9 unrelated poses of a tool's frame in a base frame.
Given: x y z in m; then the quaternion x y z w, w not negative.
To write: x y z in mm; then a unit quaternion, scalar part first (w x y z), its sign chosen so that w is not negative. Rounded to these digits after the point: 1 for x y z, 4 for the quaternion.
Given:
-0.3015 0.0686 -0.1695 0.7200 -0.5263 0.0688 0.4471
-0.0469 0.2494 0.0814 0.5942 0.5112 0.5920 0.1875
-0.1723 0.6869 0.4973 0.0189 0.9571 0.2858 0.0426
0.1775 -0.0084 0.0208 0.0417 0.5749 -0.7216 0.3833
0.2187 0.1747 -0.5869 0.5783 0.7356 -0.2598 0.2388
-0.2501 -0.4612 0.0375 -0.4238 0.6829 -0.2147 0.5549
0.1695 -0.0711 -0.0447 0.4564 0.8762 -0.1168 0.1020
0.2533 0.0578 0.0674 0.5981 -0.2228 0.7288 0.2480
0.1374 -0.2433 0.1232 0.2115 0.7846 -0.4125 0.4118
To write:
-301.5 68.6 -169.5 0.4471 0.7200 -0.5263 0.0688
-46.9 249.4 81.4 0.1875 0.5942 0.5112 0.5920
-172.3 686.9 497.3 0.0426 0.0189 0.9571 0.2858
177.5 -8.4 20.8 0.3833 0.0417 0.5749 -0.7216
218.7 174.7 -586.9 0.2388 0.5783 0.7356 -0.2598
-250.1 -461.2 37.5 0.5549 -0.4238 0.6829 -0.2147
169.5 -71.1 -44.7 0.1020 0.4564 0.8762 -0.1168
253.3 57.8 67.4 0.2480 0.5981 -0.2228 0.7288
137.4 -243.3 123.2 0.4118 0.2115 0.7846 -0.4125

